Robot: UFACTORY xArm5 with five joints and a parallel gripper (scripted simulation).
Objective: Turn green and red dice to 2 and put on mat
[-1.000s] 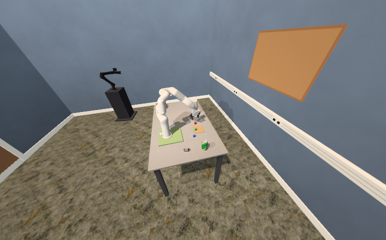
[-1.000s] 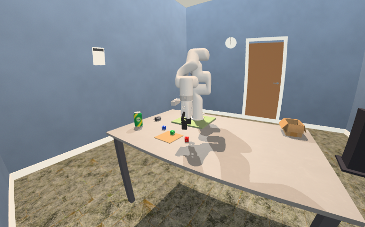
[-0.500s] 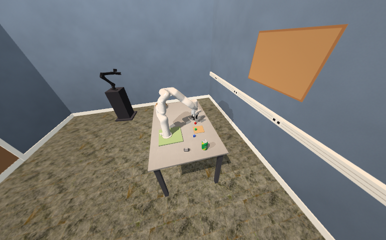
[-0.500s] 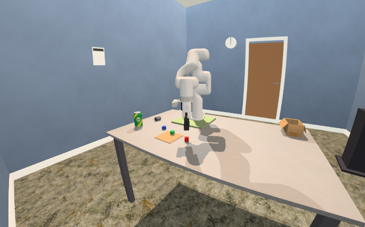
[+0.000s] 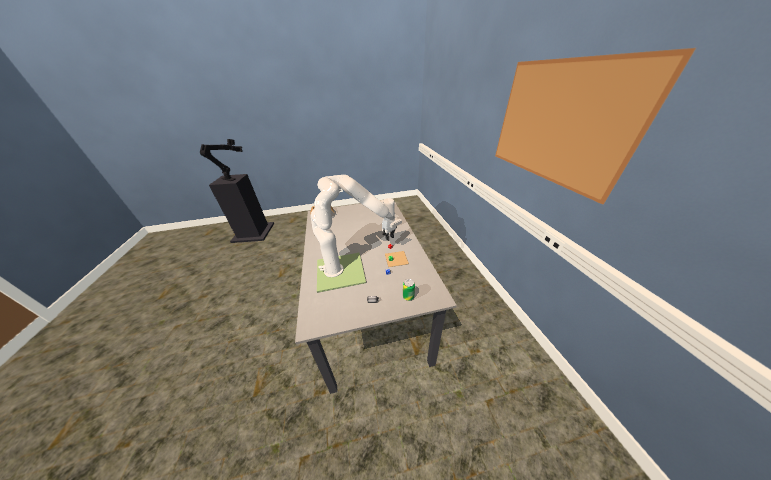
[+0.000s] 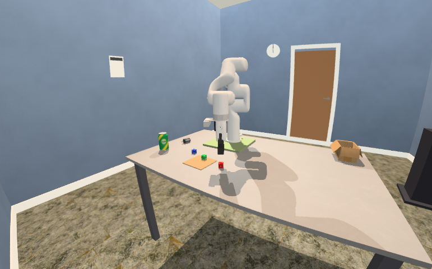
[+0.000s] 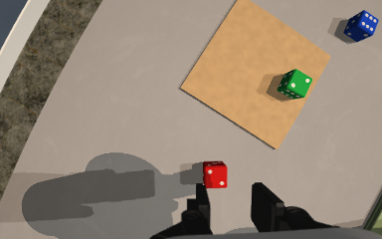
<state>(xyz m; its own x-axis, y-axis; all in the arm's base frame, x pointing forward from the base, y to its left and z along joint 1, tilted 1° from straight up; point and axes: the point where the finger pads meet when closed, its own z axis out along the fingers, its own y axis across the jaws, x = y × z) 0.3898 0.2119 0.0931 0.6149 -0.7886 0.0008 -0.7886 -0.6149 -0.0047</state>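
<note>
The red die is 90 mm below my hand. Round my hand: blue die 40 mm behind, 260 mm to the right, 90 mm below; then green die 10 mm behind, 140 mm to the right, 90 mm below; then mat 30 mm ahead, 130 mm to the right, 100 mm below.
</note>
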